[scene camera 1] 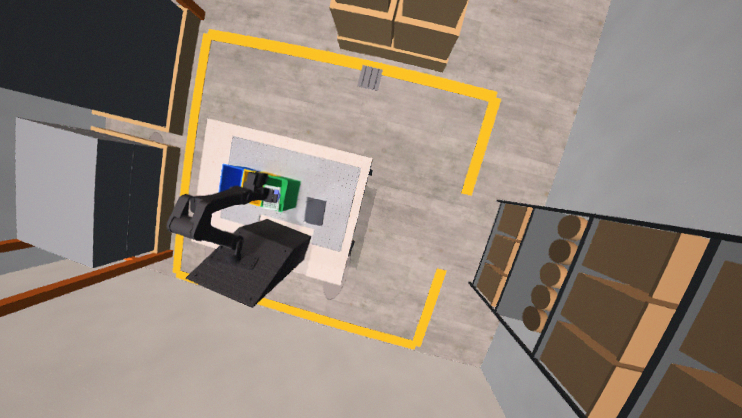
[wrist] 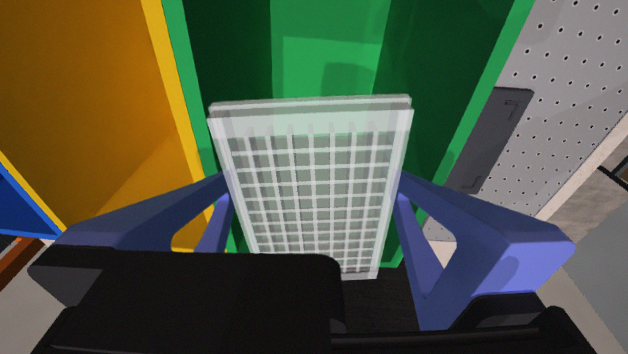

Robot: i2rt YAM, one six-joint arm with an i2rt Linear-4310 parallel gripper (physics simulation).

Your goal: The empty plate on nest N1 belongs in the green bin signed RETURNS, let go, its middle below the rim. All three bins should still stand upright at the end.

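Frame: origin at the arm's base, x right, y ahead, z up, level; metres.
Where they show: gripper, fingertip midpoint: (scene camera 1: 272, 194) (wrist: 313, 177); arm's base, origin of the base link: (scene camera 1: 234, 259).
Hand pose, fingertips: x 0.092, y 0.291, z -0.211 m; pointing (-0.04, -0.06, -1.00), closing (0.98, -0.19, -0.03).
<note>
Things, the pixels of their top centre, and the offset from my fingertips. "pt": a spot on its surface instead. Level surfaces: height alone.
- clear gridded plate, middle of its top: (wrist: 314, 228) (scene camera 1: 270, 198) dx -0.003, dy -0.019, dz +0.019 m
- green bin, middle of its top: (wrist: 326, 171) (scene camera 1: 273, 193) dx +0.008, dy +0.005, dz +0.002 m
- yellow bin, middle of its top: (wrist: 86, 154) (scene camera 1: 251, 187) dx -0.118, dy +0.039, dz +0.002 m
- blue bin, middle of its top: (scene camera 1: 230, 182) dx -0.244, dy +0.072, dz +0.002 m
- dark flat pad, surface spot: (wrist: 492, 135) pt dx +0.209, dy -0.104, dz -0.166 m
- perforated board, its level: dz -0.178 m
My gripper (scene camera 1: 273, 195) (wrist: 313, 177) is shut on the clear gridded plate (wrist: 310, 200), with one blue finger on each long side. The plate is over the green bin (scene camera 1: 291, 195) (wrist: 332, 60), between its side walls in the wrist view; its near end reaches toward the bin's near rim. How deep it is relative to the rim I cannot tell. The yellow bin (wrist: 105, 90) and the blue bin (scene camera 1: 228, 178) (wrist: 22, 205) stand in a row to the left of the green one; all three look upright. The sign RETURNS does not show.
A dark flat pad (scene camera 1: 315, 210) (wrist: 492, 135) lies on the perforated board (scene camera 1: 340, 181) (wrist: 575, 90) right of the green bin; no label on it is readable. The pale table edge (scene camera 1: 353, 207) runs beyond the board. The dark arm base block (scene camera 1: 249, 264) stands at the near side.
</note>
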